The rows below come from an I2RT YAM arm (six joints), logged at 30 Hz.
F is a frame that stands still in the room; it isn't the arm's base.
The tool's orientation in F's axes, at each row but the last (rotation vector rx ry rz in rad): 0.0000, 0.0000, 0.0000; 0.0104, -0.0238, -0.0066; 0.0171, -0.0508, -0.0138; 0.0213, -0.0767, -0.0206; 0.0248, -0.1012, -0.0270
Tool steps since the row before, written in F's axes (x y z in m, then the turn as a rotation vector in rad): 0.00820, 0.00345, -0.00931, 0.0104, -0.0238, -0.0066; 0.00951, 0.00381, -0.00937, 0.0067, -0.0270, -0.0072; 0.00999, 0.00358, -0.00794, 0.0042, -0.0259, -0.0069; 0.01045, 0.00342, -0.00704, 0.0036, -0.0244, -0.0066; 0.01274, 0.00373, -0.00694, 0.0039, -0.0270, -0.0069
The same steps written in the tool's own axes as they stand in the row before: 0.00820, 0.00345, -0.00931, 0.0104, -0.0238, -0.0066; 0.00926, 0.00377, -0.00963, 0.0067, -0.0270, -0.0071; 0.00952, 0.00357, -0.00850, 0.0042, -0.0260, -0.0067; 0.00981, 0.00347, -0.00789, 0.0036, -0.0245, -0.0064; 0.01187, 0.00387, -0.00828, 0.0039, -0.0271, -0.0066
